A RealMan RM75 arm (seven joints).
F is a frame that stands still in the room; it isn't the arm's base.
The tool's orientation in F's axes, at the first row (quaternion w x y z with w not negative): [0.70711, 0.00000, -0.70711, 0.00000]
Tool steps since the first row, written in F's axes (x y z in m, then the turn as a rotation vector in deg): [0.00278, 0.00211, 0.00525, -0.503, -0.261, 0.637]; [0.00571, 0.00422, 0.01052, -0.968, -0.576, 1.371]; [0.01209, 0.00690, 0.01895, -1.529, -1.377, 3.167]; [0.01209, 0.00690, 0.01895, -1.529, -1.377, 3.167]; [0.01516, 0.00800, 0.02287, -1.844, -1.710, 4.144]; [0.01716, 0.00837, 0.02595, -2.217, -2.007, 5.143]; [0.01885, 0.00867, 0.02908, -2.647, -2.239, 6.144]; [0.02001, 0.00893, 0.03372, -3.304, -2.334, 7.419]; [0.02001, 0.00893, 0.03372, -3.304, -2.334, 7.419]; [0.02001, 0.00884, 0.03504, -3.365, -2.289, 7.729]
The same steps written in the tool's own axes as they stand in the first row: [0.00525, 0.00211, -0.00278, 0.637, -0.261, 0.503]; [0.01052, 0.00422, -0.00571, 1.371, -0.576, 0.968]; [0.01895, 0.00690, -0.01209, 3.167, -1.377, 1.529]; [0.01895, 0.00690, -0.01209, 3.167, -1.377, 1.529]; [0.02287, 0.00800, -0.01516, 4.144, -1.710, 1.844]; [0.02595, 0.00837, -0.01716, 5.143, -2.007, 2.217]; [0.02908, 0.00867, -0.01885, 6.144, -2.239, 2.647]; [0.03372, 0.00893, -0.02001, 7.419, -2.334, 3.304]; [0.03372, 0.00893, -0.02001, 7.419, -2.334, 3.304]; [0.03504, 0.00884, -0.02001, 7.729, -2.289, 3.365]
